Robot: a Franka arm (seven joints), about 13 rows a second.
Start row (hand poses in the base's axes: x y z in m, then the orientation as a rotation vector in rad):
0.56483 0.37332 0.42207 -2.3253 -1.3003 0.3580
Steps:
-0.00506 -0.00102 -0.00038 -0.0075 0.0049 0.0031
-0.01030 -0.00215 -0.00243 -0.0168 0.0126 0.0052
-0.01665 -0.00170 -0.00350 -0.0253 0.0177 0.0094
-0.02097 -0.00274 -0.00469 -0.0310 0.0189 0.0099
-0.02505 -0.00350 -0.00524 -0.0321 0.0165 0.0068
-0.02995 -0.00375 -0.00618 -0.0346 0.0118 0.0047
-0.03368 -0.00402 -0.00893 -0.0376 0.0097 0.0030
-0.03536 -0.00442 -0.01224 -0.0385 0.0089 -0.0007
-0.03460 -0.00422 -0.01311 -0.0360 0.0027 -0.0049
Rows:
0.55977 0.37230 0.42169 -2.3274 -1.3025 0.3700
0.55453 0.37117 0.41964 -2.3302 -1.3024 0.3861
0.54818 0.37162 0.41857 -2.3323 -1.3060 0.3994
0.54386 0.37058 0.41738 -2.3361 -1.3066 0.4051
0.53978 0.36982 0.41683 -2.3400 -1.3041 0.4022
0.53488 0.36957 0.41589 -2.3455 -1.3040 0.3982
0.53115 0.36930 0.41314 -2.3499 -1.3033 0.3975
0.52947 0.36890 0.40983 -2.3532 -1.2993 0.3960
0.53023 0.36910 0.40896 -2.3565 -1.2969 0.3859

